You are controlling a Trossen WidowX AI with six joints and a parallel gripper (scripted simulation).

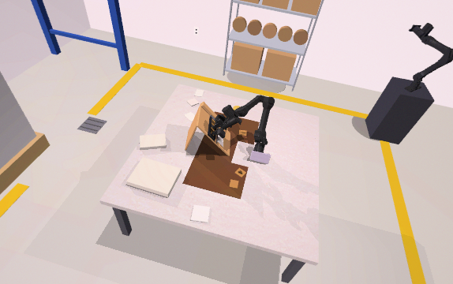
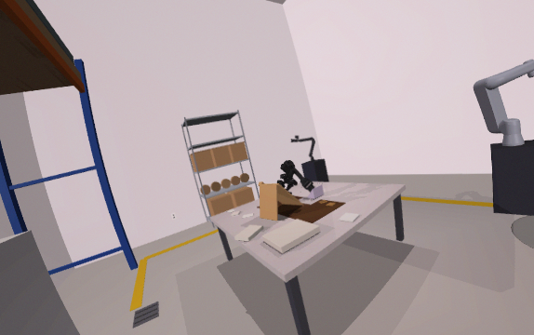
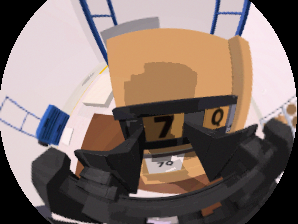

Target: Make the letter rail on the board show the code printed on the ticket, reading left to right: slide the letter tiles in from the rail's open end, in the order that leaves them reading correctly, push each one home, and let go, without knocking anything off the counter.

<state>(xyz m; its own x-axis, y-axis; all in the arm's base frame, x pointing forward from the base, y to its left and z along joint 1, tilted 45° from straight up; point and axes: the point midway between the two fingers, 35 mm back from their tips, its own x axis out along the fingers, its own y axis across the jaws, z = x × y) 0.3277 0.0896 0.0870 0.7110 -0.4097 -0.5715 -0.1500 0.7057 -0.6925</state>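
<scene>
Now: gripper tip 80 mm above the ticket, 60 mm past it and 10 mm to the left of it. The rest, counted from my gripper tip: tan letter tile: right at my gripper tip; then cream box: 360 mm to the left, 280 mm ahead, 150 mm below; then brown mat: 170 mm below, 140 mm behind, 20 mm to the right.
</scene>
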